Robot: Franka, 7 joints.
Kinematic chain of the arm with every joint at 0, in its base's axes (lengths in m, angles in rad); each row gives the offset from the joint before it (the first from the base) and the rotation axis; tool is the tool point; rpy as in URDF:
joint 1: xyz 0 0 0.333 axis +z
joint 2: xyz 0 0 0 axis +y
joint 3: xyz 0 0 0.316 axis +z
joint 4: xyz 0.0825 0 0 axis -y
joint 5: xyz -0.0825 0 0.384 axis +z
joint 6: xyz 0 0 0 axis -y
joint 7: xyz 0.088 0 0 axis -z
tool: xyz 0 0 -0.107 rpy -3.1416 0 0
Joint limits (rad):
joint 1: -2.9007..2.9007
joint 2: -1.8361..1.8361
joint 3: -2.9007..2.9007
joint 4: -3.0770..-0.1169
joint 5: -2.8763..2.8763
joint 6: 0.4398..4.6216
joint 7: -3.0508..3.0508
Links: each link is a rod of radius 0.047 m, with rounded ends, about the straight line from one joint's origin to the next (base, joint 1, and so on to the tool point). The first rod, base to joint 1, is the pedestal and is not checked.
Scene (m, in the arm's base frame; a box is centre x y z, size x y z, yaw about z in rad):
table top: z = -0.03
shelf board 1: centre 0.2 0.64 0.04 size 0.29 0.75 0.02 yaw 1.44
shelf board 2: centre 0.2 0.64 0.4 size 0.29 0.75 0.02 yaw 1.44
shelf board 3: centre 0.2 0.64 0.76 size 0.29 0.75 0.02 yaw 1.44
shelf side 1: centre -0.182 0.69 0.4 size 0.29 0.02 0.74 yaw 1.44
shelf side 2: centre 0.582 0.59 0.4 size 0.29 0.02 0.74 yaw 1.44
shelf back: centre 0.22 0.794 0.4 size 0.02 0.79 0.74 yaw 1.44
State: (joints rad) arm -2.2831 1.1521 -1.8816 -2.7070 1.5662 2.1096 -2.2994
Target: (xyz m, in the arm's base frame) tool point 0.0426 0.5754 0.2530
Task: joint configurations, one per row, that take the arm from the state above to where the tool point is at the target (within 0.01 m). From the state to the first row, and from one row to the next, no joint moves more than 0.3 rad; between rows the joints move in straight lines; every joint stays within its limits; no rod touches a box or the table.
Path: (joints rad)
1: -1.9980 1.0053 -1.6130 -2.6911 1.5795 2.2180 -2.3979
2: -1.7129 0.8586 -1.3443 -2.6752 1.5927 2.3265 -2.4965
3: -1.4278 0.7118 -1.0757 -2.6593 1.6060 2.4349 -2.5950
4: -1.1427 0.5650 -0.8070 -2.6434 1.6192 2.5434 -2.6935
5: -0.8576 0.4183 -0.5384 -2.6275 1.6325 2.6518 -2.7921
6: -0.5725 0.2715 -0.2697 -2.6116 1.6458 2.7603 -2.8906
7: -0.3714 0.3826 -0.0238 -2.5070 1.6523 2.5644 -2.7724
8: -0.1703 0.4936 0.2221 -2.4024 1.6589 2.3686 -2.6541
9: 0.0308 0.6047 0.4680 -2.2979 1.6654 2.1728 -2.5359
10: 0.2319 0.7158 0.7139 -2.1933 1.6720 1.9769 -2.4176
11: 0.4330 0.8269 0.9598 -2.0888 1.6785 1.7811 -2.2994

